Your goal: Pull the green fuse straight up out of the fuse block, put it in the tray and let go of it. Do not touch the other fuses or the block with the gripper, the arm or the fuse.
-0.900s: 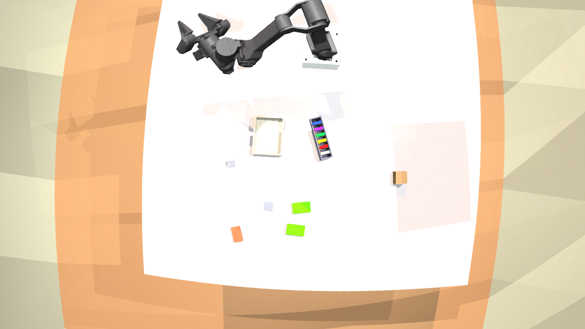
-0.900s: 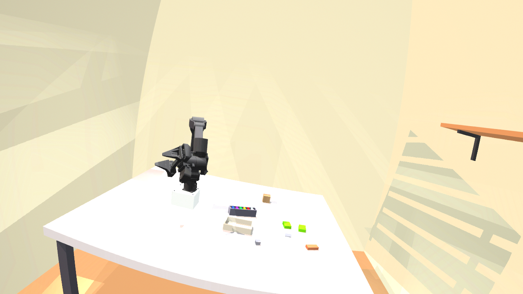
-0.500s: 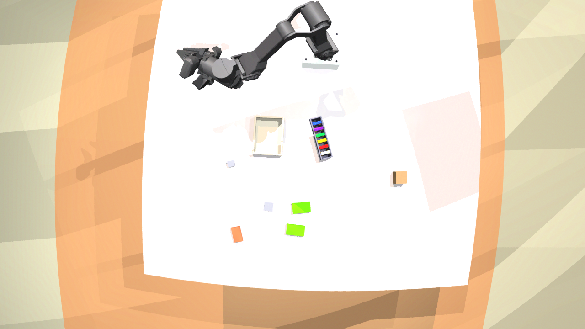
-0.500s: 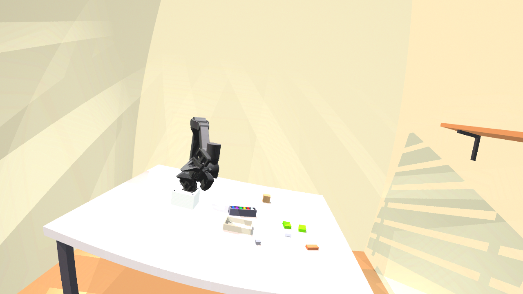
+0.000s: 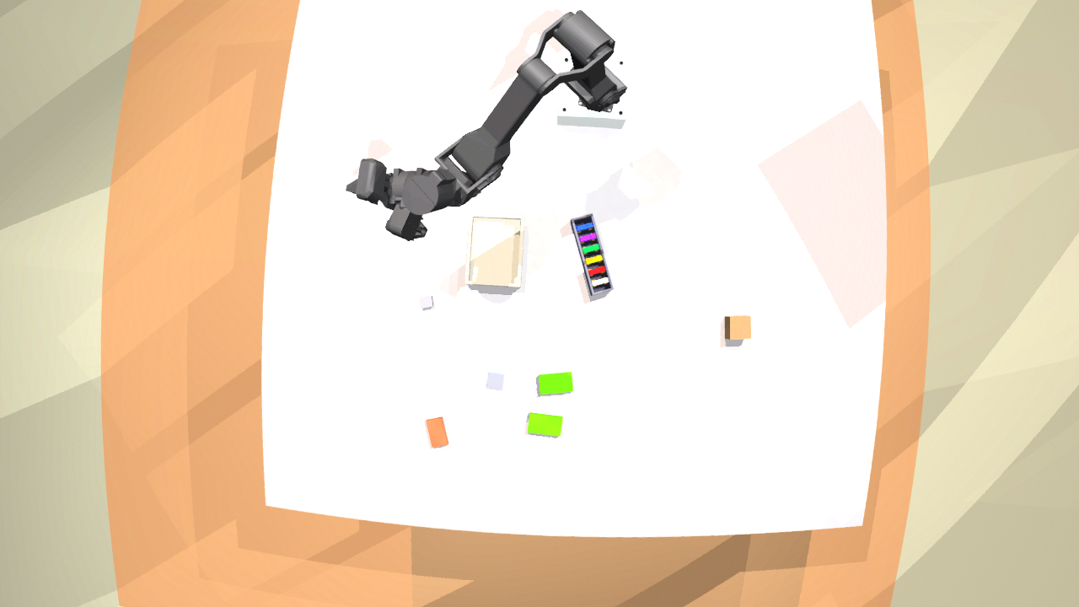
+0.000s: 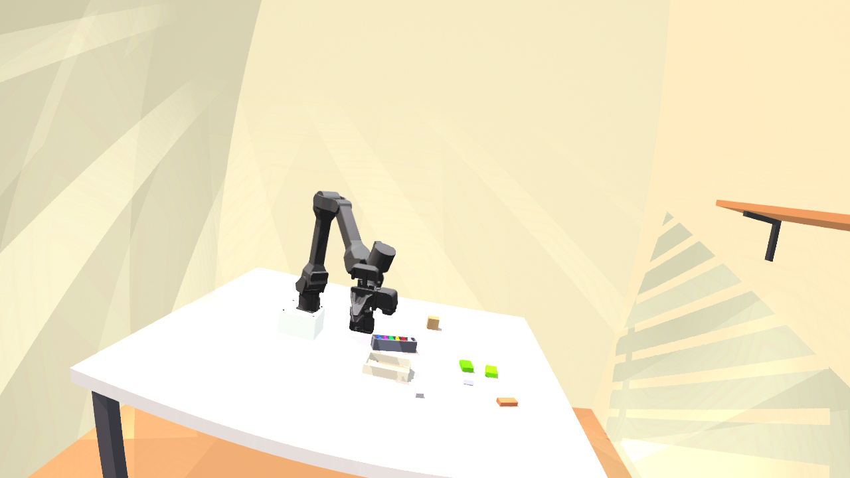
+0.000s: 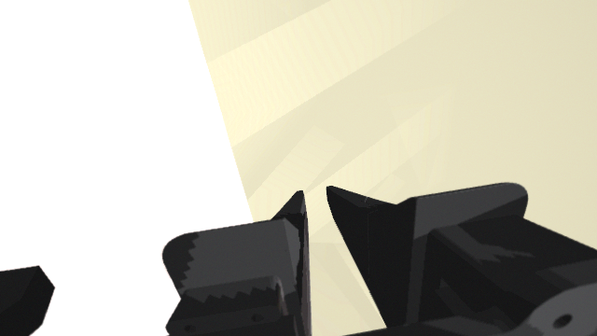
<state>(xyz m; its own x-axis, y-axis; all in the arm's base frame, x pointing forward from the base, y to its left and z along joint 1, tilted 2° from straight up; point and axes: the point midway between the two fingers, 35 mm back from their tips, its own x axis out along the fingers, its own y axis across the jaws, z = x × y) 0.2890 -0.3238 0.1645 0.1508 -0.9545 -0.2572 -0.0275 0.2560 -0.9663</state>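
Now: the green fuse 10 mm behind my gripper tip, 420 mm to the left of it and 200 mm below it. From my gripper tip the other things lie so: pale tray: 30 mm ahead, 250 mm to the left, 220 mm below.
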